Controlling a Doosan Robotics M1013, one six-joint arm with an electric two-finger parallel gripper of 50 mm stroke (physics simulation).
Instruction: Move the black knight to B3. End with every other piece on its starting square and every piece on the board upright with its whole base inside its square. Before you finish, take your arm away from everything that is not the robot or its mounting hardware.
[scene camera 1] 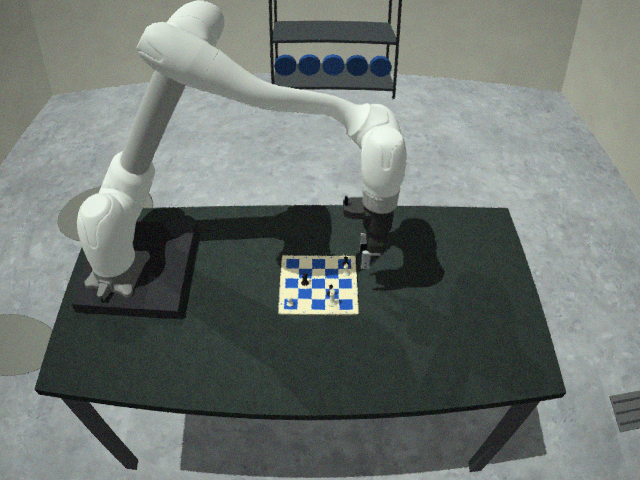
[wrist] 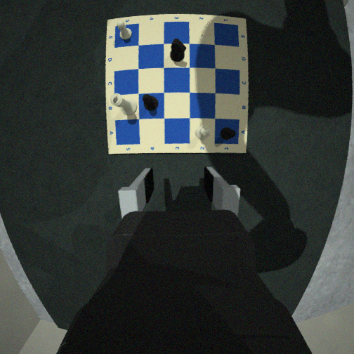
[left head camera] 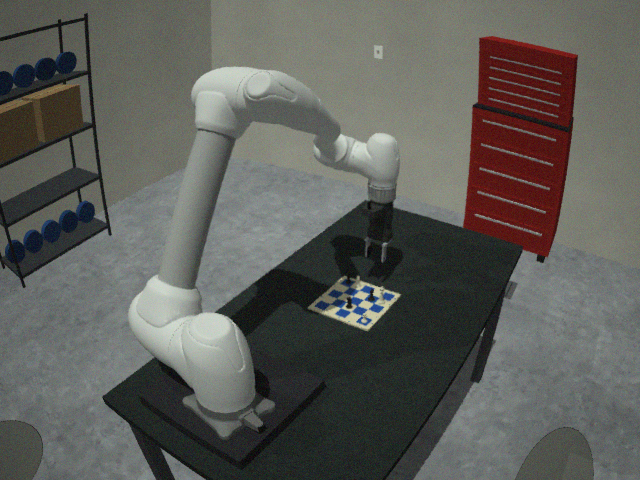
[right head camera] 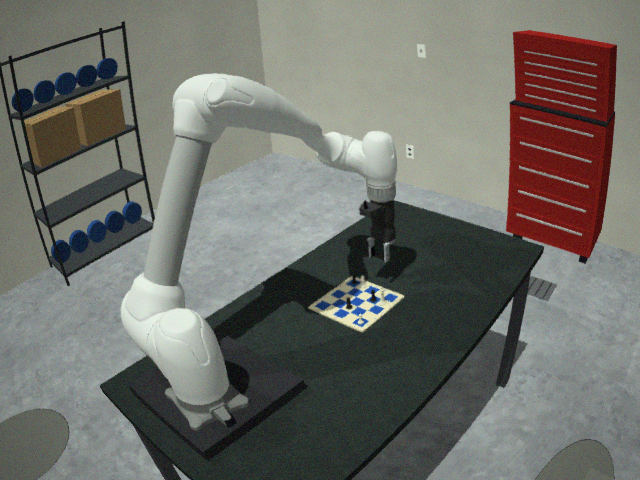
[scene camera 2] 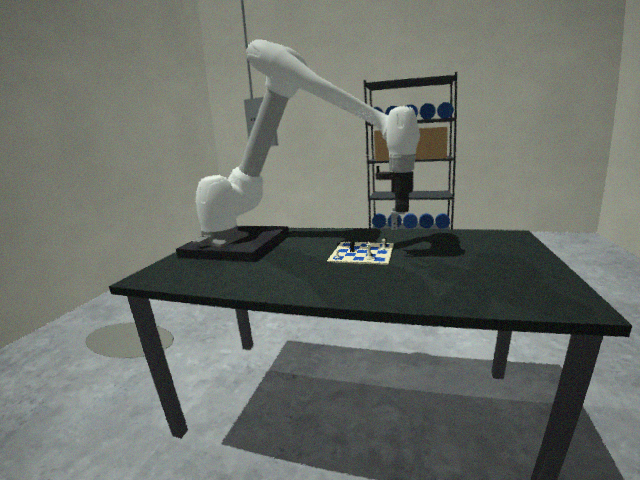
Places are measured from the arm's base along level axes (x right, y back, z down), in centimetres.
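Pixels of known places: gripper, fingertip midpoint: (scene camera 1: 364, 260) (left head camera: 375, 258) (right head camera: 379, 258) (scene camera 2: 395, 227); arm's base, origin of the base link: (scene camera 1: 117, 271) (left head camera: 228, 406) (right head camera: 206, 399) (scene camera 2: 221, 239).
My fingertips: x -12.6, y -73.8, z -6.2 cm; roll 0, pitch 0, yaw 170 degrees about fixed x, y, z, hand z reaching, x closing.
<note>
Ahead of a thing's pixels: the offset from my fingertips to its top centre. "spot": to the spot under its first point. Level surfaces: height alone.
The black knight @[dy +16.0, dx +2.7, dz +5.7 cm] (left head camera: 349, 302) (right head camera: 348, 303) (scene camera 1: 305, 279) (scene camera 2: 352, 246) (wrist: 177, 50) stands upright on D3 of the blue-and-cream board @[spot: dy +22.5, dx +4.5, dz +9.6 cm] (scene camera 1: 281, 284) (wrist: 111, 62). Square B3 (wrist: 177, 105) is empty and cream. Beside it a black piece @[dy +8.1, dx +5.4, dz +5.3 cm] (wrist: 150, 102) (left head camera: 371, 295) stands on B4, with a tall white piece @[dy +7.3, dx +8.7, dz +3.3 cm] (wrist: 125, 104) (scene camera 1: 333, 297) on B5. My gripper (left head camera: 375, 257) (right head camera: 378, 257) (scene camera 1: 364, 258) (scene camera 2: 394, 227) (wrist: 178, 177) is open and empty, above the table beyond the board's A edge, away from the knight.
A white piece (wrist: 202, 131) stands on A2, a black piece (wrist: 227, 133) on A1 and a white piece @[dy +18.6, dx +11.1, dz +6.5 cm] (wrist: 125, 32) (scene camera 1: 290, 302) on E5. The board lies on the dark table @[dz +10.3 cm] (scene camera 1: 439, 351), between my base plate (scene camera 1: 129, 311) and the gripper. The shelf rack (scene camera 2: 455, 144) stands behind the table.
</note>
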